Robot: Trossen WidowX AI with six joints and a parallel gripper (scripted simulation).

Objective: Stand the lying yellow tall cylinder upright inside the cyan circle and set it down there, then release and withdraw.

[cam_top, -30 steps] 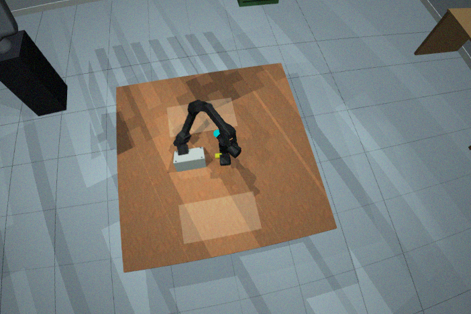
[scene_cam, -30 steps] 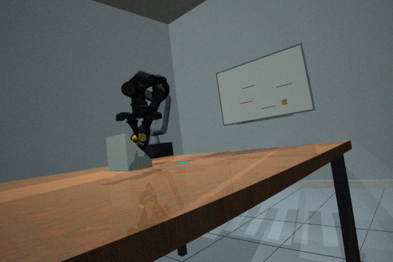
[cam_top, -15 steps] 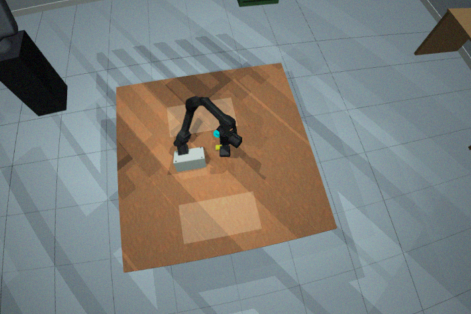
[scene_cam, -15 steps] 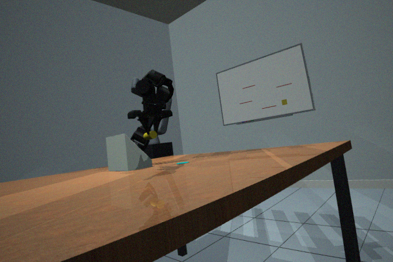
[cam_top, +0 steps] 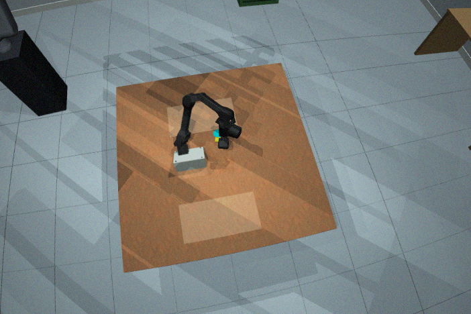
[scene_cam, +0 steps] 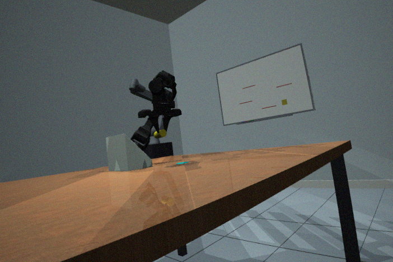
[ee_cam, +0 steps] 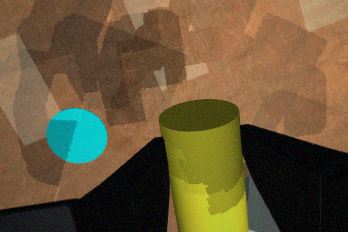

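The cyan circle is 15 cm below my gripper tip, 12 cm to the left of it and 1 cm behind it. The rest, counted from my gripper tip: yellow cylinder: 2 cm behind, 1 cm to the left.
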